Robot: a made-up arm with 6 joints. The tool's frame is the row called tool. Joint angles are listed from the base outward.
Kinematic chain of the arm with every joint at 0, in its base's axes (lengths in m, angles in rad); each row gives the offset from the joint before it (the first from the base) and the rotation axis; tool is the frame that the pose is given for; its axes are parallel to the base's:
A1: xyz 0 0 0.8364 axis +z
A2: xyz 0.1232 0 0 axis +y
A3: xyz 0 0 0.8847 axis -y
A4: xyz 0 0 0.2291 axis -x
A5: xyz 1.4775 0 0 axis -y
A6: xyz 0.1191 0 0 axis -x
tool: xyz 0 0 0
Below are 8 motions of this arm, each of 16 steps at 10 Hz.
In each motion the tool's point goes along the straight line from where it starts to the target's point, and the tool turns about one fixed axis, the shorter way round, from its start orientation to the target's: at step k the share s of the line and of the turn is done. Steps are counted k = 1, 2, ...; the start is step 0. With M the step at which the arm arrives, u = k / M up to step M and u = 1 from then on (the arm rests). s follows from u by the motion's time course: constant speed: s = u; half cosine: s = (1 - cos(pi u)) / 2; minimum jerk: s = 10 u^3 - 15 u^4 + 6 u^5.
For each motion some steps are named. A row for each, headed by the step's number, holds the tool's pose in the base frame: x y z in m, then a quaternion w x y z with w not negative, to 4 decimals.
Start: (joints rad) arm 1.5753 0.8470 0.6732 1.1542 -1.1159 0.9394
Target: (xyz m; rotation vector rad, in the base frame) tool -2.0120 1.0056 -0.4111 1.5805 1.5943 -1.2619
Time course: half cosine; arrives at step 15
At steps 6, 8, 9, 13, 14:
6: -0.6379 1.8694 0.7355 0.0758 -0.8695 -0.3166 0.3716
8: -1.0720 1.5965 0.3733 0.0391 0.8058 0.4190 -0.4167
9: -1.2867 1.4616 0.1941 0.0957 0.7653 0.4652 -0.4344
13: -1.9213 1.0627 -0.3354 0.2574 0.6143 0.5808 -0.4681
14: -1.9891 1.0200 -0.3920 0.2738 0.5957 0.5910 -0.4699

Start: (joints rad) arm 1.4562 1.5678 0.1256 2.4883 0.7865 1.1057
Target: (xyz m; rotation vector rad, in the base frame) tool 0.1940 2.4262 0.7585 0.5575 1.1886 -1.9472
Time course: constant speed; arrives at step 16
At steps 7, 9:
7: 0.1443 1.8298 -0.0557 0.4470 0.1791 0.5516 -0.6811
9: 0.1553 1.9623 0.1253 0.4342 0.1883 0.5336 -0.7009

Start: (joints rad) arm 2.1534 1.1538 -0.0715 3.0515 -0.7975 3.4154
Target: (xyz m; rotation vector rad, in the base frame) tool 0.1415 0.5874 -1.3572 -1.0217 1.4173 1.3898
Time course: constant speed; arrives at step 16
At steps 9, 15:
9: -0.3403 0.9738 -0.8367 0.4780 -0.3561 0.3407 0.7271
15: 0.0727 0.6426 -1.2828 0.4470 -0.4054 0.5401 0.5866

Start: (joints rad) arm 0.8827 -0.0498 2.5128 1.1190 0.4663 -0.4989
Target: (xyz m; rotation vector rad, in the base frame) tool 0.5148 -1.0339 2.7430 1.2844 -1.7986 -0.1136
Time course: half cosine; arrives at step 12
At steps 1, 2, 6, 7, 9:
1: -0.8922 -1.0390 2.3816 0.2069 0.1837 -0.9468 -0.1646
2: -0.8207 -1.0387 2.4000 0.2208 0.2025 -0.9407 -0.1593
6: -0.2009 -1.0365 2.5592 0.3352 0.3591 -0.8641 -0.1095
7: -0.0157 -1.0358 2.6068 0.3666 0.4030 -0.8333 -0.0935
9: 0.3052 -1.0347 2.6892 0.4174 0.4750 -0.7720 -0.0650

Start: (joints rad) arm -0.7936 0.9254 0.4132 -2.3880 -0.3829 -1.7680
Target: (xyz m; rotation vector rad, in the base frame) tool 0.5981 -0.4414 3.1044 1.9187 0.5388 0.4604
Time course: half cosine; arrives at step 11
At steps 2, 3, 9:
2: 1.5797 -1.5526 0.9997 0.4557 -0.8540 0.2424 -0.0656
3: 1.4803 -1.4401 1.2128 0.3627 -0.9062 0.1995 -0.0863
9: 0.6827 -0.5372 2.9229 0.4461 0.8543 0.1875 0.1899

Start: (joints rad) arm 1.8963 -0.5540 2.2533 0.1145 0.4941 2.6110
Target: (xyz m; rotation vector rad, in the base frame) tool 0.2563 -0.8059 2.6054 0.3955 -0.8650 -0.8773
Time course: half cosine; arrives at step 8
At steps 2, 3, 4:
2: 0.5593 -1.6811 1.9508 0.7785 0.2101 -0.1165 -0.5799
3: 0.5017 -1.5148 2.0752 0.7891 0.2070 -0.1730 -0.5518
4: 0.4338 -1.3186 2.2220 0.7975 0.2022 -0.2387 -0.5159

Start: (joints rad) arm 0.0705 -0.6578 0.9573 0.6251 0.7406 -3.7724
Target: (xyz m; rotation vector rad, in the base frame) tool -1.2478 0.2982 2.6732 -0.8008 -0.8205 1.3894
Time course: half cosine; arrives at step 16
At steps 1, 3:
1: -0.7868 -0.0052 3.0834 0.1278 0.4209 0.1589 0.8839
3: -0.8216 0.0177 3.0524 0.1812 0.3700 0.1183 0.9035

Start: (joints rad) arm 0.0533 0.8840 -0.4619 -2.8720 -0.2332 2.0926
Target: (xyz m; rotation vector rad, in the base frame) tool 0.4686 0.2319 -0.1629 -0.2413 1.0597 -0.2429
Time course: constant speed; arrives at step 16
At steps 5, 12, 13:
5: 1.1154 0.1292 -0.1189 0.8199 0.1913 0.5189 -0.1483
12: 0.7038 0.1946 -0.1469 0.8478 -0.0030 0.5145 -0.1287
13: 0.6450 0.2039 -0.1509 0.8491 -0.0310 0.5122 -0.1255

